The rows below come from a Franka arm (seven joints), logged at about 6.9 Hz.
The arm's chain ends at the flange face. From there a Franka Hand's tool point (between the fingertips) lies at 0.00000 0.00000 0.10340 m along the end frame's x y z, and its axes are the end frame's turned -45 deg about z.
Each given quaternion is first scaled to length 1.
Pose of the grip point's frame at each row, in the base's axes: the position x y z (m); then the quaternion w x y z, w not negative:
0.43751 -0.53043 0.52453 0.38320 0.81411 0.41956 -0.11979
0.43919 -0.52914 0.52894 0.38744 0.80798 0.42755 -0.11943
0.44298 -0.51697 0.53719 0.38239 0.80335 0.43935 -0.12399
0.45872 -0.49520 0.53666 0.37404 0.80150 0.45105 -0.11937
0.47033 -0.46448 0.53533 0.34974 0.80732 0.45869 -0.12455
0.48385 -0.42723 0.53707 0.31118 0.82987 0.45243 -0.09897
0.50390 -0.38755 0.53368 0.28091 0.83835 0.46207 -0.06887
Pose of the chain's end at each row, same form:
0.42443 -0.45552 0.59460 0.39987 0.91270 0.07608 0.03597
0.42489 -0.45384 0.59835 0.40365 0.91009 0.08580 0.03793
0.42884 -0.44218 0.60717 0.40073 0.91033 0.09848 0.03178
0.44362 -0.42207 0.60818 0.39125 0.91310 0.10999 0.03286
0.45795 -0.39427 0.61023 0.37078 0.92140 0.11483 0.01877
0.47172 -0.36457 0.61842 0.32537 0.93983 0.10041 0.02765
0.48900 -0.33227 0.61978 0.28588 0.95136 0.10607 0.04387

